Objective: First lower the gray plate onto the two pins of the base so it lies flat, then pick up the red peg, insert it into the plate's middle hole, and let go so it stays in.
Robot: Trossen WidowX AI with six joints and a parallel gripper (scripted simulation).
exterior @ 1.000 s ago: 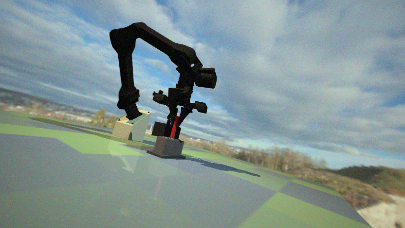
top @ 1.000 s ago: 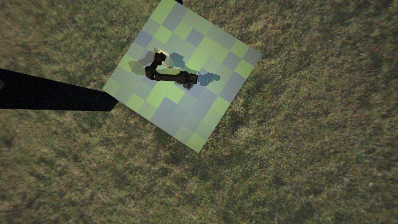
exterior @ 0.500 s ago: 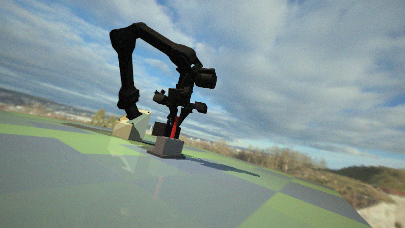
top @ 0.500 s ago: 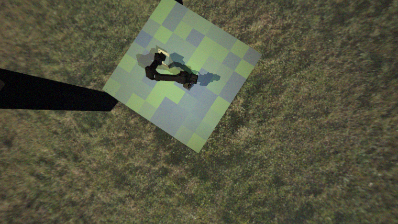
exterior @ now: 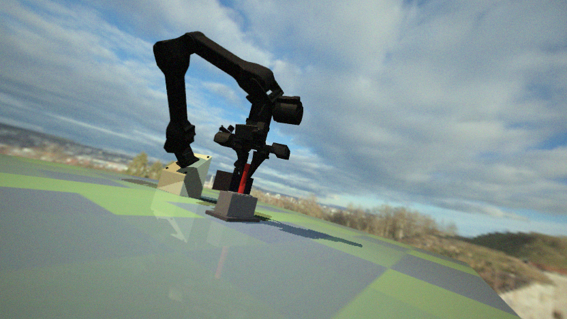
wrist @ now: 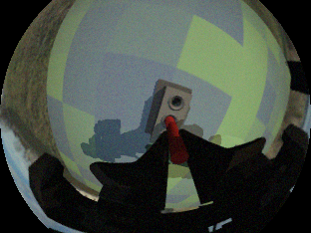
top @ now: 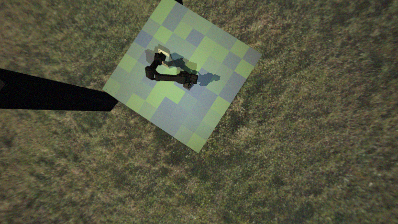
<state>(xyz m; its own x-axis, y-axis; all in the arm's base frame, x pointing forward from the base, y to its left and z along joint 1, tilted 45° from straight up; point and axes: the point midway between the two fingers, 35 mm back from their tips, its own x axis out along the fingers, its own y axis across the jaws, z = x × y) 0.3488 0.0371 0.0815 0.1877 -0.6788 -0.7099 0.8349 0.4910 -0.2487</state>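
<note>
Now: gripper tip right at the red peg. Also, from my gripper tip: dark base (90 mm below); gray plate (50 mm below).
</note>
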